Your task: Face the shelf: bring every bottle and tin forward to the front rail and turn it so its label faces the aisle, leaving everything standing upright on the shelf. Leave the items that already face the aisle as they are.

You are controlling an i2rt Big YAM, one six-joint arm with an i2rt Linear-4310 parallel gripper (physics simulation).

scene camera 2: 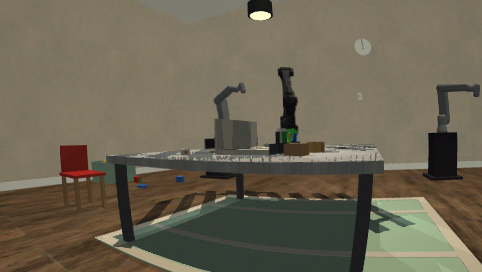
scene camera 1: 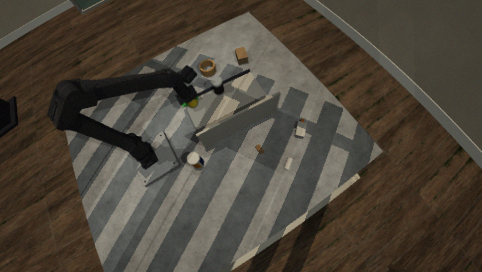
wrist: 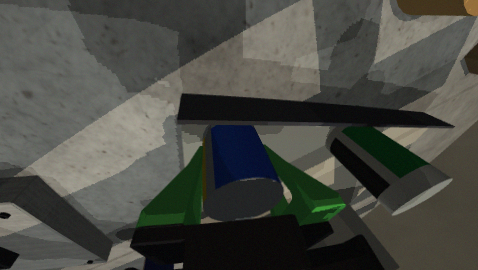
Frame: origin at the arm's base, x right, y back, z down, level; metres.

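Seen in the pictures: gripper, fingertip midpoint: point(scene camera 1: 192, 102) point(wrist: 232, 149); arm's base, origin of the base link: point(scene camera 1: 147, 155).
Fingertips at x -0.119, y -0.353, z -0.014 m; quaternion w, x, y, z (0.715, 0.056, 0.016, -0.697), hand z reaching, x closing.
Observation:
Pixels of each thing's top centre, then the offset from my fingertips to it. "spot": a spot on its surface instead.
- grey top, surface spot: point(wrist: 237, 160) spot: dx -0.028, dy +0.006, dz -0.039 m
- pale lid, middle of its top: point(wrist: 420, 198) point(scene camera 1: 216, 80) dx +0.017, dy -0.163, dz -0.080 m
- shelf's pale back panel, surface spot: point(scene camera 1: 240, 124) spot: dx +0.275, dy -0.133, dz -0.023 m
- white-lidded bottle, middle of its top: point(scene camera 1: 193, 158) dx +0.298, dy +0.145, dz -0.056 m
- wooden ring, middle of its top: point(scene camera 2: 315, 141) point(scene camera 1: 206, 65) dx -0.172, dy -0.195, dz -0.007 m
- brown block, middle of its top: point(scene camera 2: 296, 143) point(scene camera 1: 241, 52) dx -0.124, dy -0.414, dz -0.007 m
- small white box, middle of its top: point(scene camera 1: 301, 127) dx +0.456, dy -0.388, dz +0.015 m
- brown piece, middle of its top: point(scene camera 1: 259, 149) dx +0.421, dy -0.148, dz +0.035 m
My gripper point(scene camera 1: 190, 103) point(scene camera 2: 290, 135) point(wrist: 232, 149) is shut on a blue and yellow tin with a grey top point(wrist: 237, 160). In the wrist view the tin is upright between the green fingers, close behind the dark front rail point(scene camera 1: 239, 76) point(wrist: 280, 110); whether its base touches the shelf floor is hidden. A green and black tin with a pale lid point(scene camera 1: 217, 85) point(wrist: 387, 162) stands upright near the rail, apart from the fingers. The shelf's pale back panel point(scene camera 1: 240, 124) point(scene camera 2: 235, 135) rises behind.
A white-lidded bottle point(scene camera 1: 195, 160) stands off the shelf beside the arm's base plate point(scene camera 1: 171, 147). A wooden ring point(scene camera 1: 207, 74) and a brown block point(scene camera 1: 242, 55) lie beyond the rail. A small white box point(scene camera 1: 300, 132) and a brown piece point(scene camera 1: 259, 149) lie behind the back panel.

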